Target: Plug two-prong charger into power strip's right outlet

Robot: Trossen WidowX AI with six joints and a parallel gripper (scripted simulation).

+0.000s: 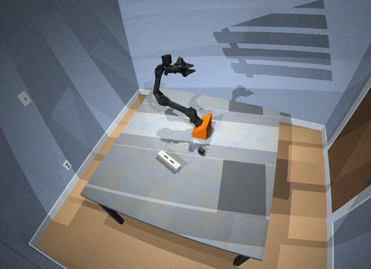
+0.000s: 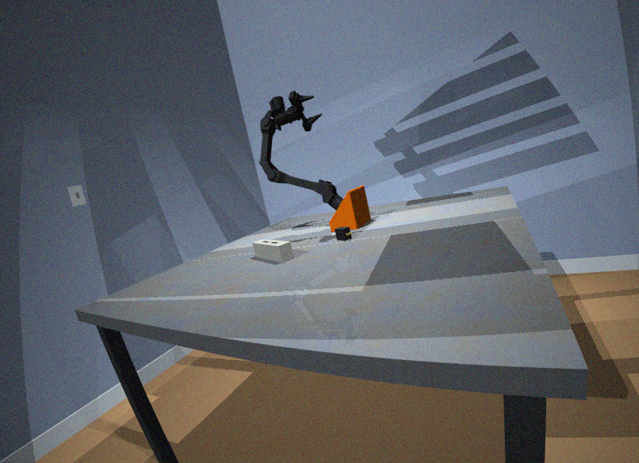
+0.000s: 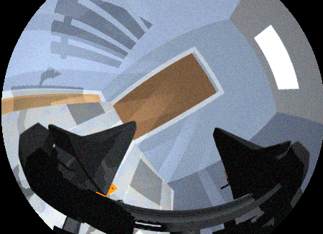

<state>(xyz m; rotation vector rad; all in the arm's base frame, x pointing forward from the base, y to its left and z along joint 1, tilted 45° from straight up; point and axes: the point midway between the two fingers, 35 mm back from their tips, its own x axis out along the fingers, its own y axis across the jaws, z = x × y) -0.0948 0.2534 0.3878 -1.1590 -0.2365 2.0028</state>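
The black two-prong charger is 520 mm below my gripper tip, 300 mm ahead of it and 170 mm to the left of it.
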